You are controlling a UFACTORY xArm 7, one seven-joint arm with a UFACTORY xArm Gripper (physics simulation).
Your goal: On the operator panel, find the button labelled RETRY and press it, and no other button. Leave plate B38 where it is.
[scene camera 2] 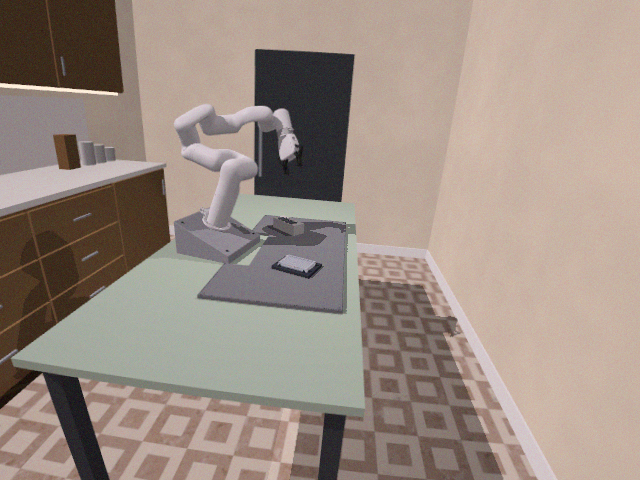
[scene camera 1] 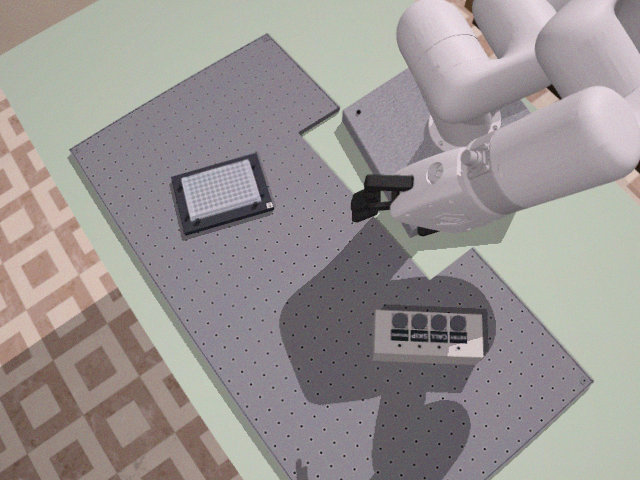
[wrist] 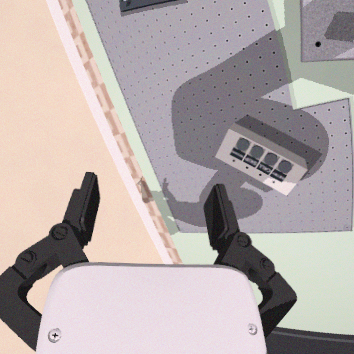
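Where they show: gripper, fingertip midpoint: (scene camera 2: 293, 170) (scene camera 1: 388, 216) (wrist: 155, 189); arm's base at its link origin: (scene camera 2: 216, 223) (scene camera 1: 464, 124).
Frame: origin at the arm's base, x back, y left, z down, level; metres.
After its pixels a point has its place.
Note:
The operator panel (scene camera 1: 384, 330) {y 0.183, x -0.343, z 0.034 m} (scene camera 2: 294, 227) {y 0.155, x -0.334, z 0.043 m} (wrist: 224, 147) {y 0.186, x -0.351, z 0.034 m} is a pale box on the pegboard with a row of dark round buttons above dark labels. The labels look upside down in scene camera 1. The RETRY button (scene camera 1: 458, 322) {y 0.247, x -0.247, z 0.031 m} (wrist: 285, 166) {y 0.247, x -0.245, z 0.031 m} appears to be at the right end of the row; its label is blurred. Beside it are the CALL button (scene camera 1: 438, 321) {y 0.226, x -0.270, z 0.031 m} and the SKIP button (scene camera 1: 419, 321) {y 0.207, x -0.293, z 0.031 m}. Plate B38 (scene camera 1: 221, 188) {y -0.195, x -0.391, z 0.064 m} (scene camera 2: 297, 264) {y -0.220, x -0.396, z 0.063 m} is a white well plate in a dark holder. My gripper (scene camera 1: 391, 221) {y 0.129, x -0.321, z -0.240 m} (scene camera 2: 293, 168) {y 0.129, x -0.321, z -0.240 m} (wrist: 155, 189) {y 0.129, x -0.321, z -0.240 m} is open and empty, tilted, high above the table and away from the panel.
The grey pegboard (scene camera 1: 222, 289) {y -0.047, x -0.495, z 0.087 m} (scene camera 2: 310, 289) {y -0.361, x -0.460, z 0.087 m} (wrist: 145, 100) {y 0.035, x -0.523, z 0.087 m} lies on the green table (scene camera 1: 320, 149) {y -0.168, x -0.190, z 0.100 m} (scene camera 2: 206, 335) {y -0.644, x -0.197, z 0.100 m}. The robot's grey base block (scene camera 1: 377, 129) {y -0.111, x -0.101, z 0.052 m} (scene camera 2: 201, 245) {y -0.164, x 0.006, z 0.043 m} stands beside it. The arm's shadow covers much of the panel. A corner of the dark holder (wrist: 150, 4) {y -0.141, x -0.416, z 0.079 m} shows in the wrist view.

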